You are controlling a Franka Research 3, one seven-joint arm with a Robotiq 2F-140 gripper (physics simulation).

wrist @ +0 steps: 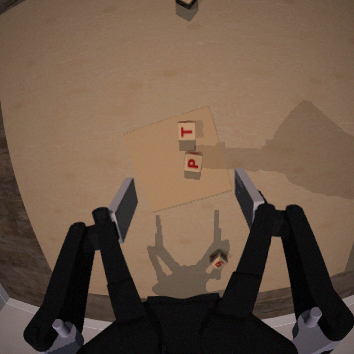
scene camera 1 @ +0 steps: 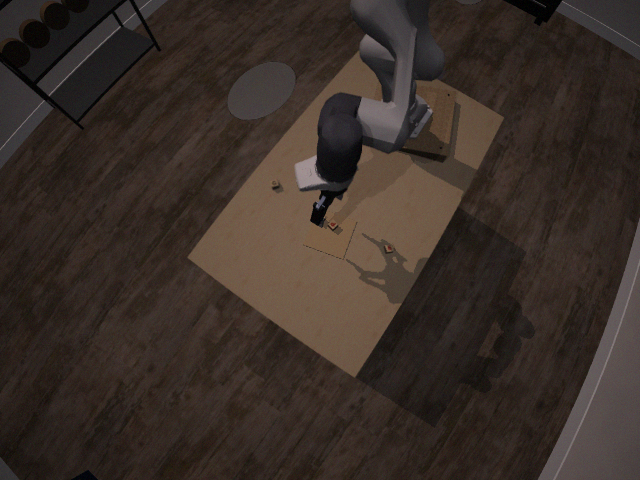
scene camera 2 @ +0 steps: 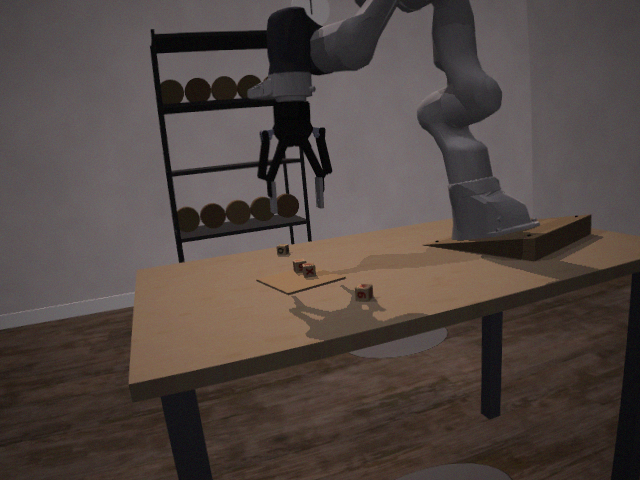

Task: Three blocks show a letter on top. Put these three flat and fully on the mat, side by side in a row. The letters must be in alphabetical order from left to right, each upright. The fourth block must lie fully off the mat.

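The T block (scene camera 2: 299, 265) (wrist: 187, 131) and the P block (scene camera 1: 332, 225) (scene camera 2: 308, 270) (wrist: 193, 163) lie on the mat (scene camera 1: 326, 245) (scene camera 2: 289, 284) (wrist: 155, 170), close together. In the wrist view both letters are turned sideways and P is slightly skewed to T. The gripper covers T in scene camera 1. A block with a red mark (scene camera 1: 388, 248) (scene camera 2: 363, 292) (wrist: 218, 260) lies off the mat. Another block with dark marks (scene camera 1: 275, 184) (scene camera 2: 282, 249) (wrist: 186, 3) lies off the opposite side. My gripper (scene camera 1: 317, 217) (scene camera 2: 296, 202) (wrist: 184, 185) is open and empty, above the mat.
The table (scene camera 1: 289, 289) (scene camera 2: 206, 330) carries the mat and blocks. The arm's wooden base (scene camera 1: 444, 124) (scene camera 2: 558, 235) stands at its far end from the mat. A shelf rack (scene camera 2: 166, 170) stands beyond the table. The arm's shadow falls around the red-marked block.
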